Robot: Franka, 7 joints.
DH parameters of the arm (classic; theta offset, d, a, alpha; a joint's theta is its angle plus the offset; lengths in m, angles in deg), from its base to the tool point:
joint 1: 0 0.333 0 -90
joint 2: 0 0 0 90
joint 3: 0 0.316 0.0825 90
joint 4: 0 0 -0.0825 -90
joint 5: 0 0.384 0 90
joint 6: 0 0 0.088 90
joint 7: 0 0.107 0 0
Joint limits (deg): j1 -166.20..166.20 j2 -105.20..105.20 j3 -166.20..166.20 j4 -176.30..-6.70 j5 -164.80..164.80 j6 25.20..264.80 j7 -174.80..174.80
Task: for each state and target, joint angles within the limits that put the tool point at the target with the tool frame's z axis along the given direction. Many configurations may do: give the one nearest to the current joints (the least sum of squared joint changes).
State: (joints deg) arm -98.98 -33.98 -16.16 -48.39 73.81 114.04 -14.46
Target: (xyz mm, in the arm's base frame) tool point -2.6 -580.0 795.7 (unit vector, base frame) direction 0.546 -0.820 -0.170
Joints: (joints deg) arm -87.20 -2.15 -2.45 -85.63 64.05 143.01 -14.46
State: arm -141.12 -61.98 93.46 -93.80 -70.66 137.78 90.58
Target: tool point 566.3 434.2 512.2 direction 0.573 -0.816 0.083
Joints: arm -94.51 -54.37 110.52 -71.72 -46.16 102.29 90.58
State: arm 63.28 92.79 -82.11 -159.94 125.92 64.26 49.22
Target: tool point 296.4 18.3 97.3 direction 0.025 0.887 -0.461
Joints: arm 79.75 76.65 -68.03 -159.20 120.01 49.02 49.22
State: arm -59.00 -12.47 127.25 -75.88 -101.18 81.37 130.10
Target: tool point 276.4 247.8 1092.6 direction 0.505 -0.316 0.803
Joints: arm -70.22 0.85 116.01 -43.88 -129.25 132.42 130.10
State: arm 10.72 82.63 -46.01 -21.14 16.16 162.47 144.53
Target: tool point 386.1 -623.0 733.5 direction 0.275 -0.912 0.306
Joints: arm -35.37 53.88 -66.85 -43.85 25.70 186.53 144.53
